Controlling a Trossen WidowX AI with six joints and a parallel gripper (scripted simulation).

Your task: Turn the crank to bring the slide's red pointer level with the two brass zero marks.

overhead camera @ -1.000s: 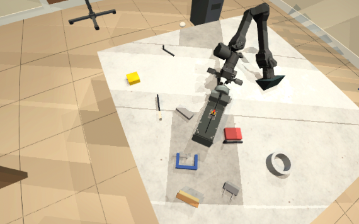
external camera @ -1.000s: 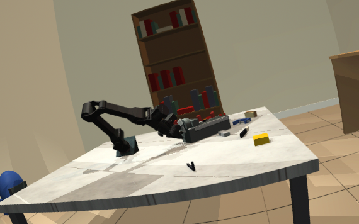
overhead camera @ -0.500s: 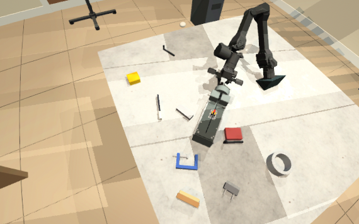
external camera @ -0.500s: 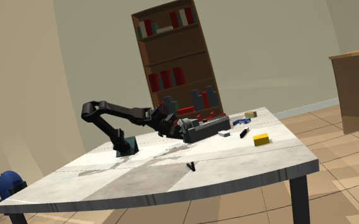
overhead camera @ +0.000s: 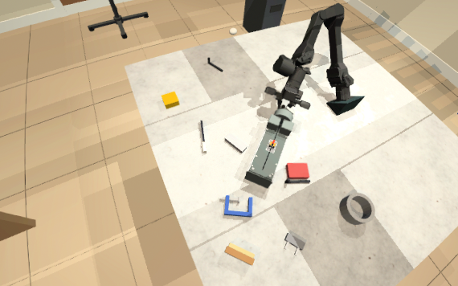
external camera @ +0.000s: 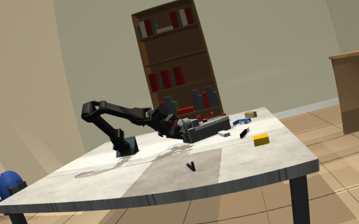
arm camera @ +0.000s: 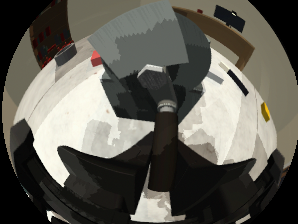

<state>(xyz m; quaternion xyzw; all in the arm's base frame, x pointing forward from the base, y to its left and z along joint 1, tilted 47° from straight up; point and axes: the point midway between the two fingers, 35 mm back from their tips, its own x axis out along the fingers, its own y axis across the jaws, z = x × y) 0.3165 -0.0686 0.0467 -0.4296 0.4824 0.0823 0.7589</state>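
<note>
Now: gripper tip 20 mm past the crank handle, 10 mm to the left of it and 30 mm below it. From my gripper tip the other things lie so: grey block 210 mm ahead, 20 mm below; then red pointer 120 mm ahead, 100 mm to the left, 50 mm above; then red block 80 mm ahead, 220 mm to the left, 20 mm below.
</note>
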